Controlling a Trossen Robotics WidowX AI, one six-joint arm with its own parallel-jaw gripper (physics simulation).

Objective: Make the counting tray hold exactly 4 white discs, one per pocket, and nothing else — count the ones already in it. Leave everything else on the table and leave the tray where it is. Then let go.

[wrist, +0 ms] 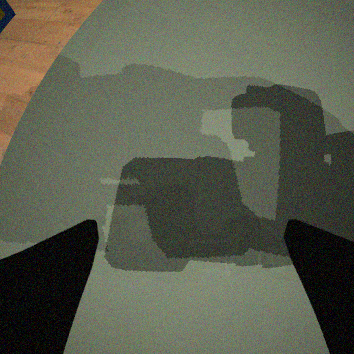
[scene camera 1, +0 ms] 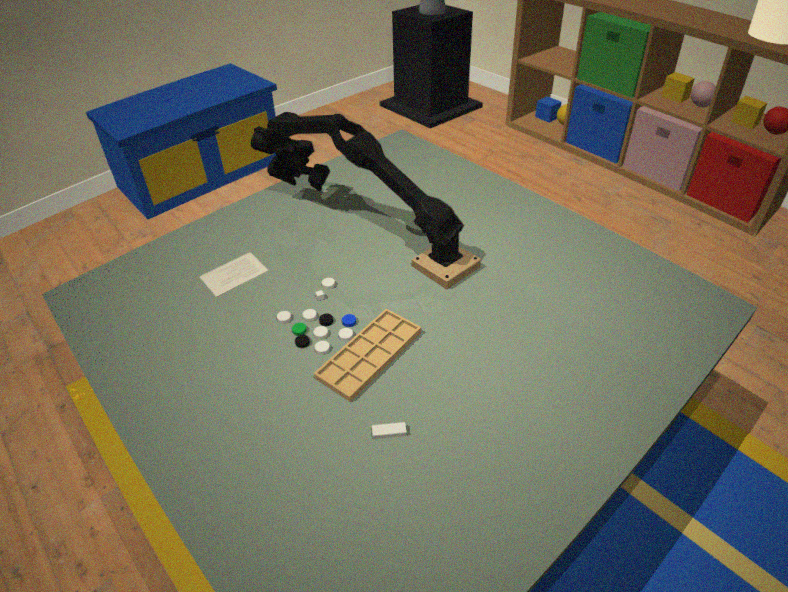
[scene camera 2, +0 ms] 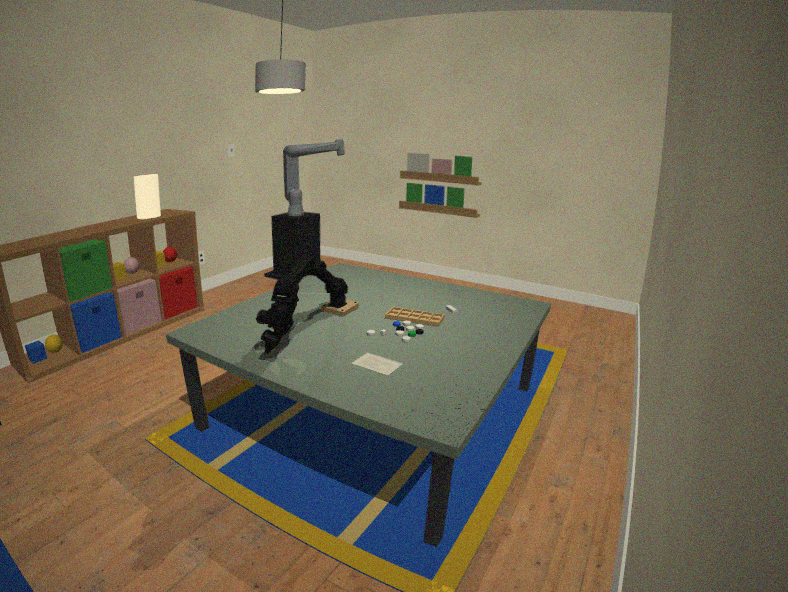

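My gripper's open and it's holding nothing, and on the table there's a wooden counting tray.
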